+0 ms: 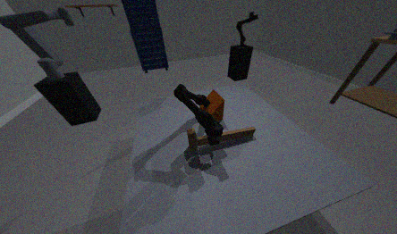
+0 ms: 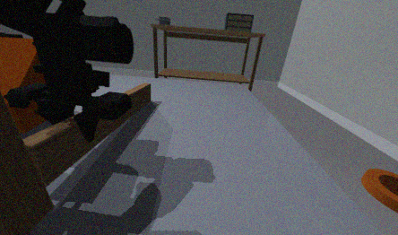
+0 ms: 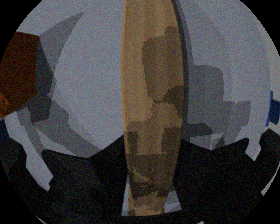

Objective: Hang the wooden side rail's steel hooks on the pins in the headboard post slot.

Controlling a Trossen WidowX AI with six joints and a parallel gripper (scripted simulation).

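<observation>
My gripper tip is 10 mm past the headboard post, 130 mm to the left of it and 40 mm below it.
</observation>
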